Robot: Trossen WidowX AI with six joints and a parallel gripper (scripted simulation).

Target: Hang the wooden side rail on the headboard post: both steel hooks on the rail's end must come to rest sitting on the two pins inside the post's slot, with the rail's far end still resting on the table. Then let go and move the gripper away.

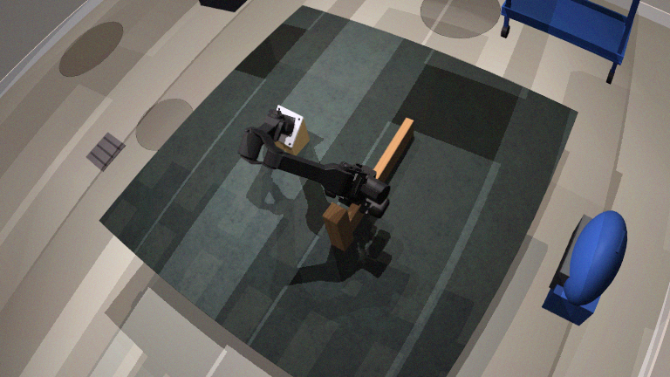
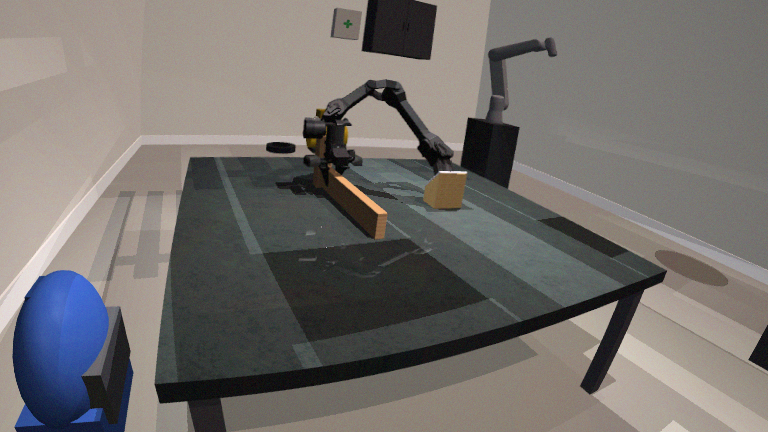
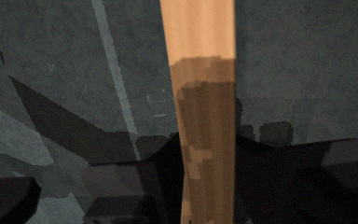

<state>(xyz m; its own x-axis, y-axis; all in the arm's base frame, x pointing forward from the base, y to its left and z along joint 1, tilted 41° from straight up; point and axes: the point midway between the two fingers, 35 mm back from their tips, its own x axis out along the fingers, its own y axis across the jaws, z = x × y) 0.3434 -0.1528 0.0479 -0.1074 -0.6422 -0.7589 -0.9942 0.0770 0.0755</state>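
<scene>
Now: the headboard post 10 cm to the right of my gripper tip and 5 cm above it.
</scene>
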